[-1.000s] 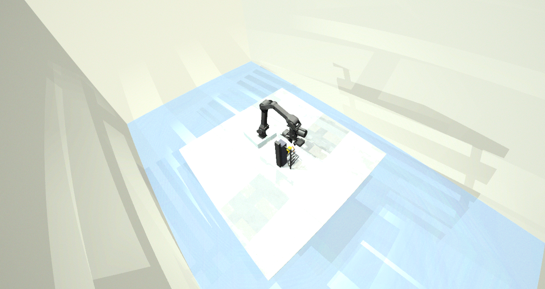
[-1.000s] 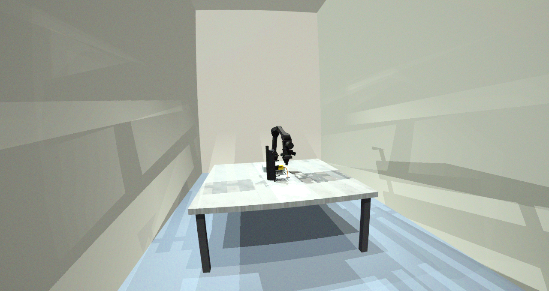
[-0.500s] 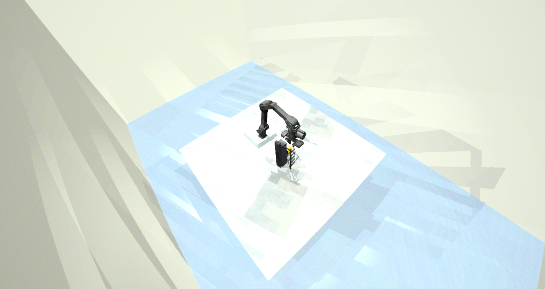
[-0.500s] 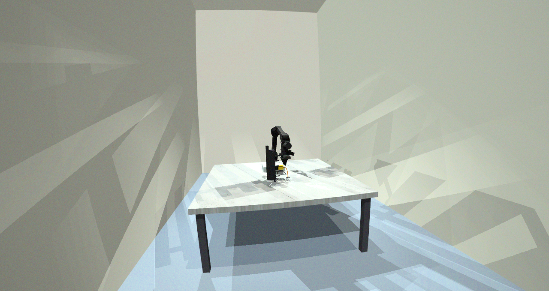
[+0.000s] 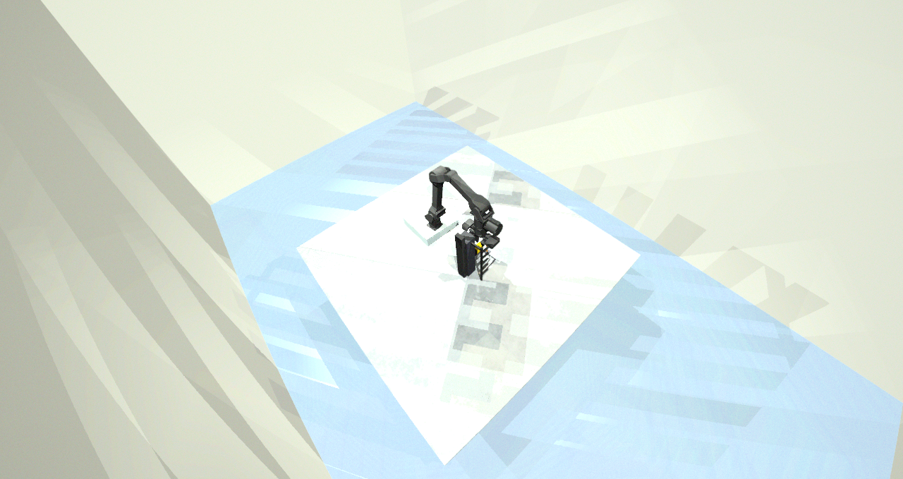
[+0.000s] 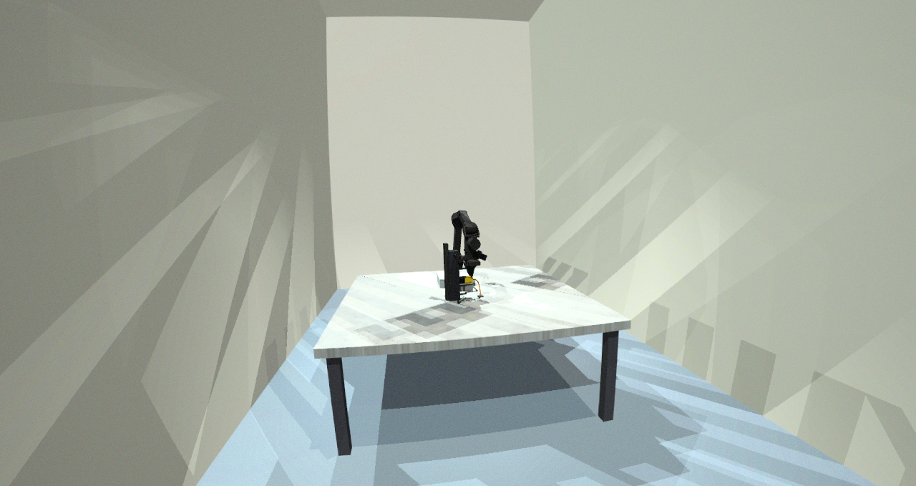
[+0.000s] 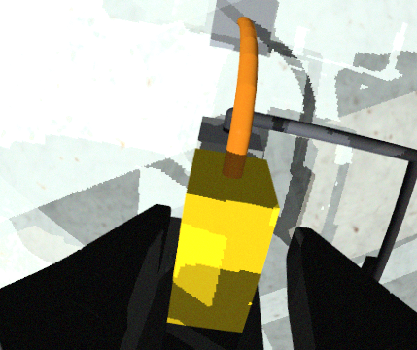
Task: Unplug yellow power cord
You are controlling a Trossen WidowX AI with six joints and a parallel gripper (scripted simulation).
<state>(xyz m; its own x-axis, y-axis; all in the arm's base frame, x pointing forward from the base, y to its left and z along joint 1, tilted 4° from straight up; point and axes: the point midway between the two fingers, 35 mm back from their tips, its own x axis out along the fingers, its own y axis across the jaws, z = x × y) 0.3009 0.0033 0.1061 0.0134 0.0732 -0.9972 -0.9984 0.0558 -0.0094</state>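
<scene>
Now: the yellow plug 3 cm to the right of my gripper tip and 1 cm below it.
</scene>
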